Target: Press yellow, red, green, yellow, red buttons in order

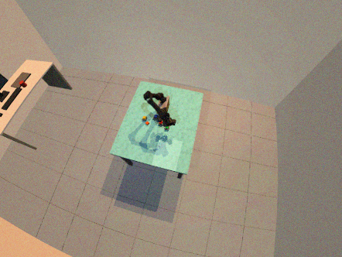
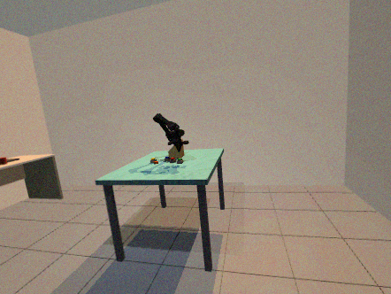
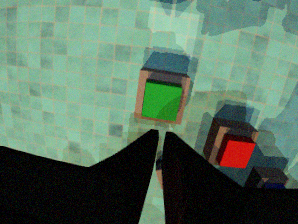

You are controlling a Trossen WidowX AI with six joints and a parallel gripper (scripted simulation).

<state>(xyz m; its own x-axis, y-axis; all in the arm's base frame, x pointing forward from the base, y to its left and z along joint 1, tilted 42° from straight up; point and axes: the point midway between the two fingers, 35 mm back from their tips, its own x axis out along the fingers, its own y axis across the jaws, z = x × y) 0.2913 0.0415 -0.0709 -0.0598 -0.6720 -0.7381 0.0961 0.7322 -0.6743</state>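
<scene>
Now: the yellow button 290 mm to the right of my gripper tip, 80 mm behind it and 70 mm below it. From my gripper tip the other things lie so: green button 70 mm below; then red button 80 mm to the right, 70 mm below, 50 mm behind; then orange block 250 mm to the right, 90 mm below, 30 mm behind.
</scene>
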